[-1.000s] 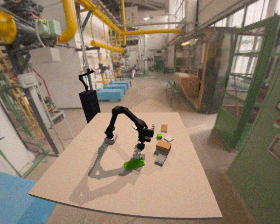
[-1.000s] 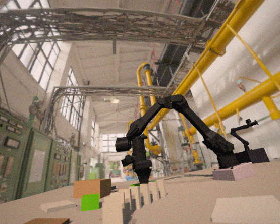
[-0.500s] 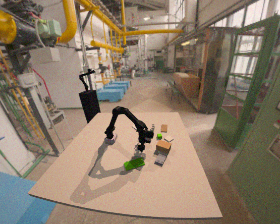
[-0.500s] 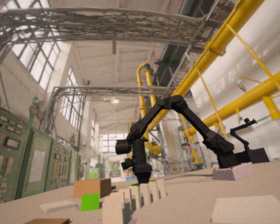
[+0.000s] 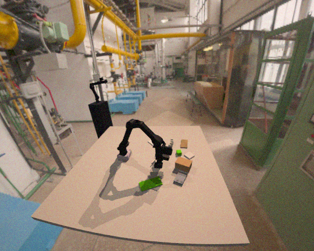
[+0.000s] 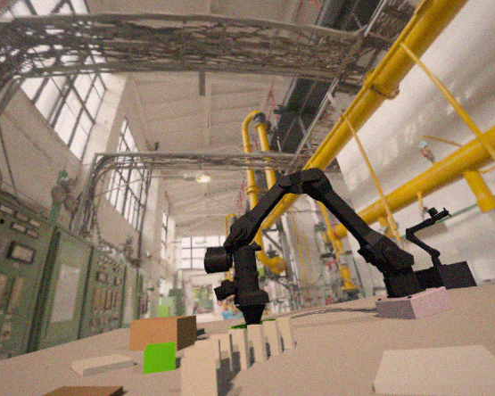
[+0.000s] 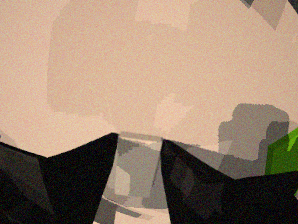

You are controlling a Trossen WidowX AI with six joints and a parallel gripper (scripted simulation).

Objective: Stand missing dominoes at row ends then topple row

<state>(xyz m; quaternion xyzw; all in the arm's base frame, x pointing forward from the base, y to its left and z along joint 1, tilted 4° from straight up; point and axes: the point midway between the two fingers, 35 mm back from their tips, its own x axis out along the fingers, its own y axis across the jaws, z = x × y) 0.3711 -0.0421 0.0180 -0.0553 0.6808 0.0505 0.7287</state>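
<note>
The flat green block lies 20 mm behind my gripper tip and 190 mm to the right of it. Round my gripper tip: grey slab: 190 mm ahead, 90 mm to the right, 10 mm above; then green cube: 140 mm ahead, 200 mm to the left, 10 mm above; then brown box: 200 mm ahead, 40 mm to the left, 30 mm above.
</note>
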